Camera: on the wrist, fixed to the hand. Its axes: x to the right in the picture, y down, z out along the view.
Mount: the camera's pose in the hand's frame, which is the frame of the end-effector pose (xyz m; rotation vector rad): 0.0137 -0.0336 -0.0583 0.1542 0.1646 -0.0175
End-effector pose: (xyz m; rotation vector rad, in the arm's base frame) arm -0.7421 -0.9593 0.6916 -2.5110 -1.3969 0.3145
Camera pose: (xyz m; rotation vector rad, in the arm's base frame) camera -0.7440 -0.9371 0.7565 -2.3411 -1.2796 0.1987
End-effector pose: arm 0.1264 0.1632 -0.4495 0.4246 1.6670 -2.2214
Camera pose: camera 0.1018 0.2269 -0.4421 0.6504 1.5874 -2.3945
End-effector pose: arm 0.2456 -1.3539 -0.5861 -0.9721 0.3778 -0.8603
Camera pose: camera 0.2017 -1.4067 -0.5878 -0.7655 0.4372 -0.9742
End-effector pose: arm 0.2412 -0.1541 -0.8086 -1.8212 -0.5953 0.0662
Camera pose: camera 0.2605 -0.1924 -0.7550 -1.6534 -0.4765 -0.0482
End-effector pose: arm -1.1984 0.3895 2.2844 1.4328 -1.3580 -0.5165
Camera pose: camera -1.1299 0.3929 2.2807 1.5775 -1.2763 -0.3026
